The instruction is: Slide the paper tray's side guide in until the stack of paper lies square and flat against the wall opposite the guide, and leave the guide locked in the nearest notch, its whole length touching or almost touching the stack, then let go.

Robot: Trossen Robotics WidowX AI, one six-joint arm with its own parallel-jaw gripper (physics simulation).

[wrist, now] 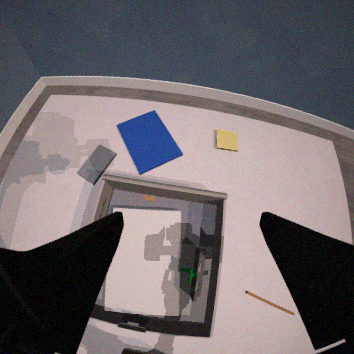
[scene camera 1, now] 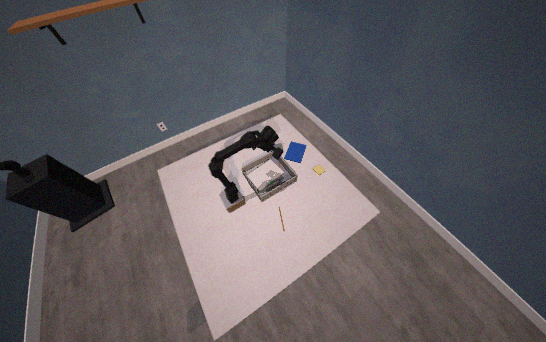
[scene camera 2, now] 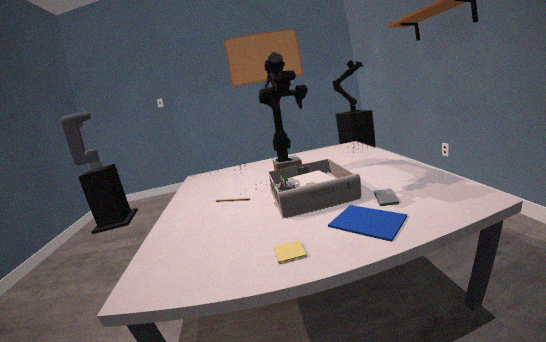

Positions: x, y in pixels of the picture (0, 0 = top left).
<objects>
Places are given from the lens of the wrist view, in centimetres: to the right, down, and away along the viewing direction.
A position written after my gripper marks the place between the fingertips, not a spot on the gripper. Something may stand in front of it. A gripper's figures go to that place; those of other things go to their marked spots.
my gripper point(wrist: 192, 219): 1, 3, 10
blue book point(wrist: 148, 141): -9, -11, 53
white paper stack point(wrist: 143, 277): -8, 24, 35
small grey block point(wrist: 93, 167): -26, -2, 48
grey paper tray point(wrist: 202, 217): 7, 12, 44
The marked spots on the grey paper tray and the small grey block are 36 cm apart.
</objects>
